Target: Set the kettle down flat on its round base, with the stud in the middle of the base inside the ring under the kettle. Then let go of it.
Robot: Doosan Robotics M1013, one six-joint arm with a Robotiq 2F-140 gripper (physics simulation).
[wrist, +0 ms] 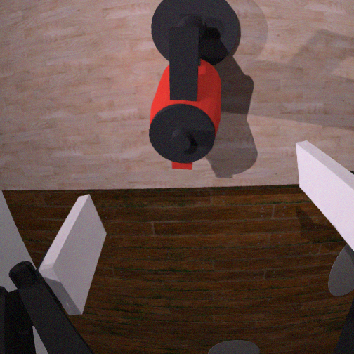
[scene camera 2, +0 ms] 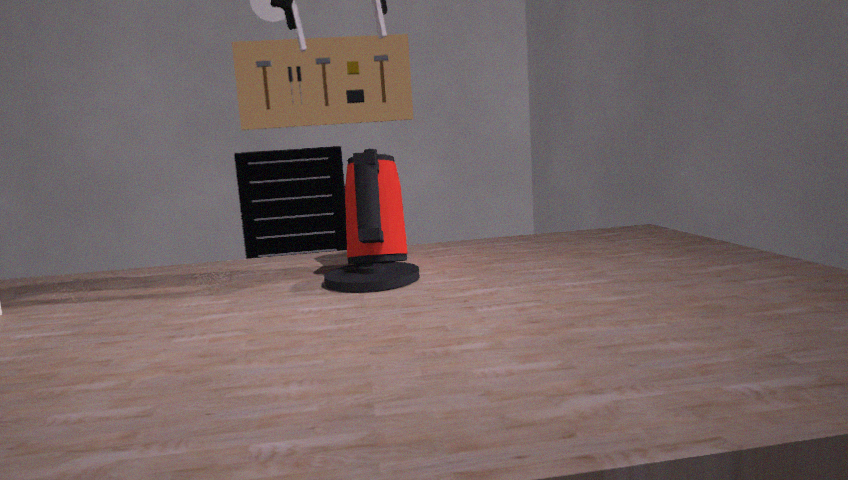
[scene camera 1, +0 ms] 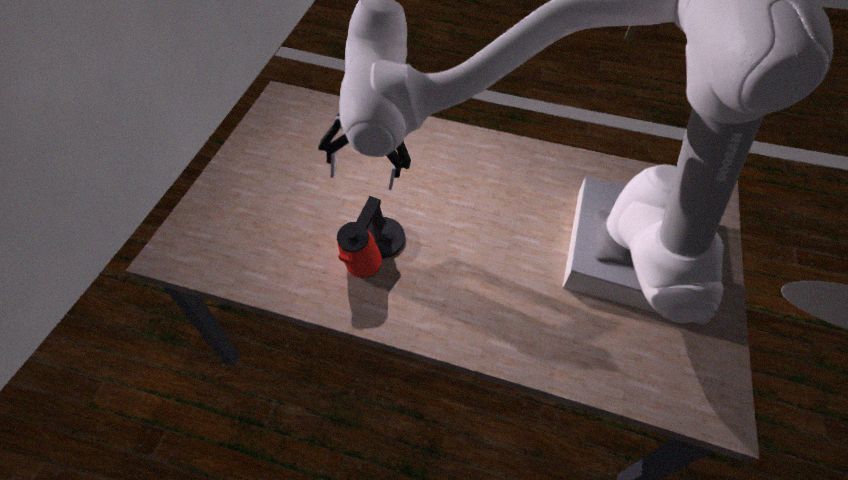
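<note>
The red kettle [scene camera 1: 367, 261] [scene camera 2: 391, 208] [wrist: 211, 95] with black lid and handle looks upright on the table, beside its round black base [scene camera 1: 397, 239] [scene camera 2: 374, 279] [wrist: 162, 27]. In scene camera 2 it stands behind the base. Its handle [scene camera 1: 367, 215] [scene camera 2: 367, 202] [wrist: 184, 65] points over the base. The stud [wrist: 192, 21] shows in the middle of the base in the wrist view, partly covered by the handle. The ring under the kettle is hidden. My gripper [scene camera 1: 361, 182] [scene camera 2: 343, 42] [wrist: 197, 190] is open and empty, above the kettle and apart from it.
The wooden table [scene camera 1: 476, 178] [scene camera 2: 535, 333] [wrist: 60, 100] carries the arm's grey mounting block [scene camera 1: 601, 276] at the right in scene camera 1. A tool board [scene camera 2: 249, 113] and a black drawer cabinet [scene camera 2: 291, 190] are in the background of scene camera 2.
</note>
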